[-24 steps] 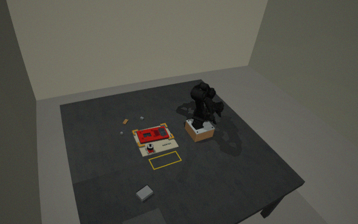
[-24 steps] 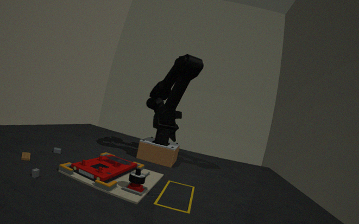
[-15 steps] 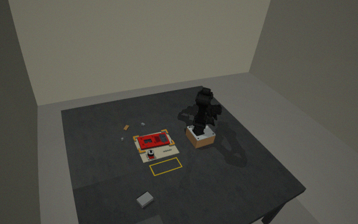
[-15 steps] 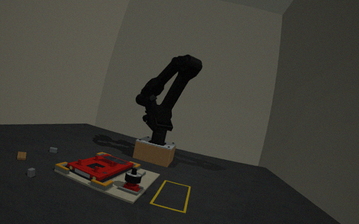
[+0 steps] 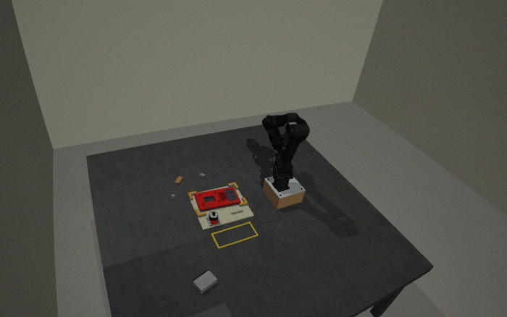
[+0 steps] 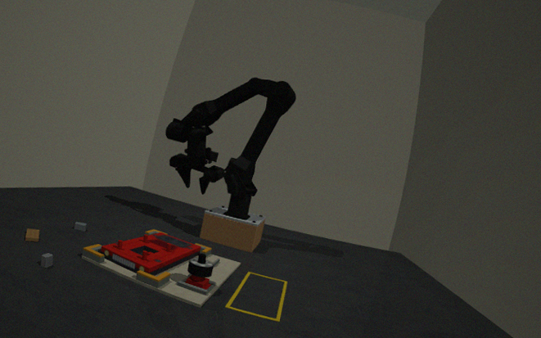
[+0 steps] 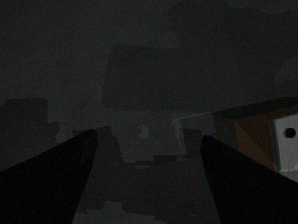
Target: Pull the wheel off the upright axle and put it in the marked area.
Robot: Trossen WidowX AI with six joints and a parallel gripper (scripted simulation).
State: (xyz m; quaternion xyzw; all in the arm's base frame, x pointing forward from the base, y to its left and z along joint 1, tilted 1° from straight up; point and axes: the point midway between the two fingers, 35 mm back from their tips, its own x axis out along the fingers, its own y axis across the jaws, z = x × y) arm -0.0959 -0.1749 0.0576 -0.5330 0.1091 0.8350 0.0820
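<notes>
Right now the wheel is 47 cm ahead of my gripper tip, 20 cm to the left of it and 7 cm below it. The rest, counted from my gripper tip: small grey cube (59 cm ahead, 10 cm below, 1 cm to the right); then small orange block (53 cm ahead, 12 cm to the right, 10 cm below).
</notes>
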